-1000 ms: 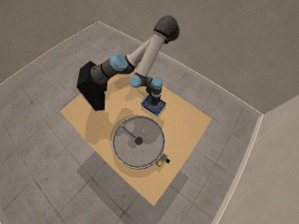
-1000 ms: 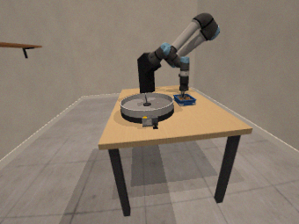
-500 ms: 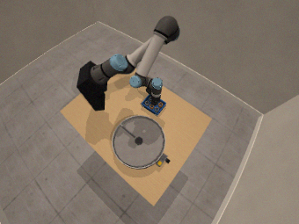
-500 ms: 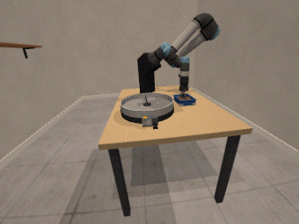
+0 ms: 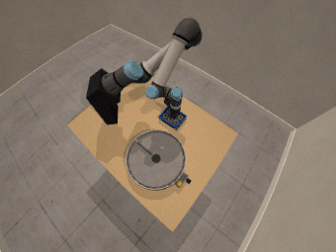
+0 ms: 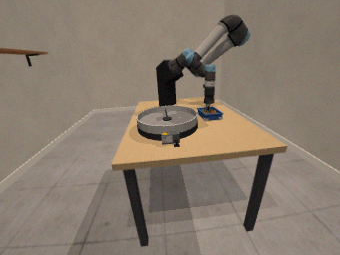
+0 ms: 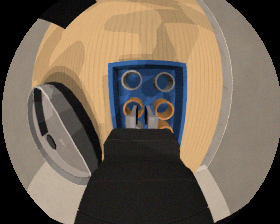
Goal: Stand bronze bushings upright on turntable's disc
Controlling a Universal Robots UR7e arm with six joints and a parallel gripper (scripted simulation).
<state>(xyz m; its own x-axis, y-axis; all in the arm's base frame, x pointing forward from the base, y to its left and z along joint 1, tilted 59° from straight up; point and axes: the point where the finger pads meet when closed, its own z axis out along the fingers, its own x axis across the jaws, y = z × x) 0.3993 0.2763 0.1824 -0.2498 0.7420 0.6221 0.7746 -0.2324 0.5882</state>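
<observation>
Now: hand 1 cm to the right of the blue crate and 5 cm above it. Also, from my hand: grey turntable disc: 22 cm ahead, 28 cm to the right, 2 cm below.
</observation>
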